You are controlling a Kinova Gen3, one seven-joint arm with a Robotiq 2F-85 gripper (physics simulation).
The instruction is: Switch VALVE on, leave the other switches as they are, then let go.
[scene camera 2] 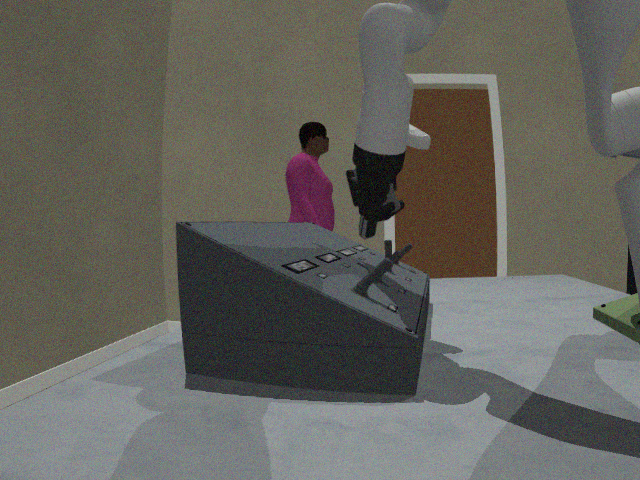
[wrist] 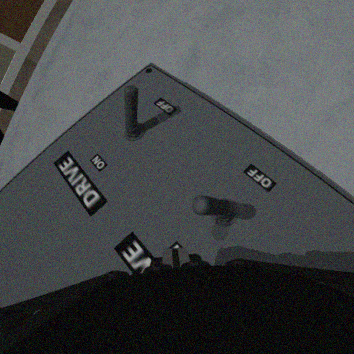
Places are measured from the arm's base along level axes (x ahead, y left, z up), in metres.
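Pixels of known places: gripper, fingertip midpoint: (scene camera 2: 365,236) (wrist: 175,264).
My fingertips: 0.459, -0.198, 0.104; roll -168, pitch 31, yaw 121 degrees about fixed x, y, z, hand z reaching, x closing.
Note:
Ahead of a thing's pixels: the offset from my fingertips to its top centre, as dx, dy, dz. "*": to the spot under its first point.
The grey sloped console (scene camera 2: 299,320) (wrist: 165,175) carries the switches. In the wrist view, the VALVE switch @[-0.038, -0.003, -0.006] (wrist: 215,206) is a dark lever right of centre, near its OFF label @[* -0.068, +0.008, -0.071] (wrist: 260,178); which way it leans is unclear. The VALVE label @[+0.028, -0.025, -0.022] (wrist: 135,252) is partly hidden by the gripper, and its ON label does not show. The DRIVE switch @[-0.087, -0.114, -0.017] (wrist: 131,110) stands farther up, between its own OFF and ON labels. My gripper (scene camera 2: 367,229) (wrist: 175,264) is shut and empty. It hangs above the console, up and left of the lever tips in the scene view, apart from them.
The DRIVE label @[-0.008, -0.139, -0.022] (wrist: 80,183) lies left of the wrist view's centre. A person in a pink top (scene camera 2: 310,191) stands behind the console. A brown door (scene camera 2: 449,180) is in the back wall. A green object (scene camera 2: 615,312) shows at the scene view's right edge.

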